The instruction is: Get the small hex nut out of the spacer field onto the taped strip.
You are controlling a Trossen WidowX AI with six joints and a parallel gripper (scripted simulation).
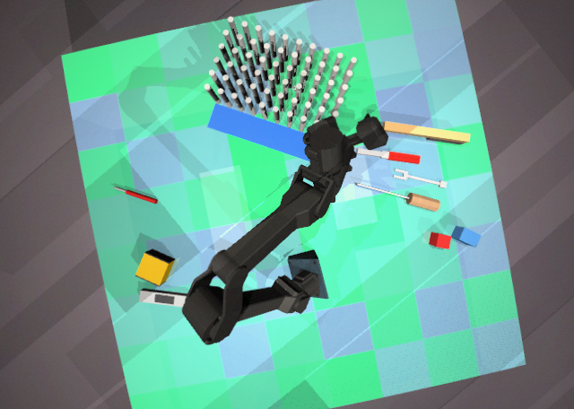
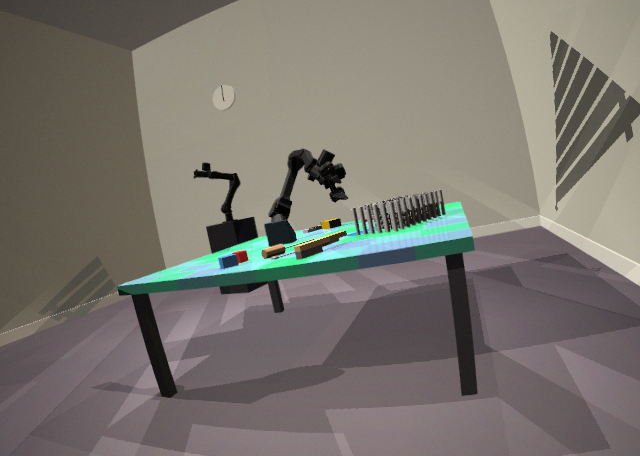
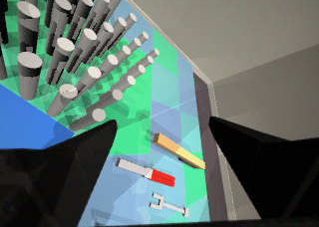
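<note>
Right now the grey fork tool is 260 mm to the right of my gripper tip, 180 mm below it and 140 mm behind it. Also, from my gripper tip: hex nut: 180 mm below, 170 mm ahead, 120 mm to the left; then blue taped strip: 220 mm to the left, 180 mm below, 30 mm ahead; then wire hook tool: 180 mm behind, 170 mm below, 150 mm to the right.
</note>
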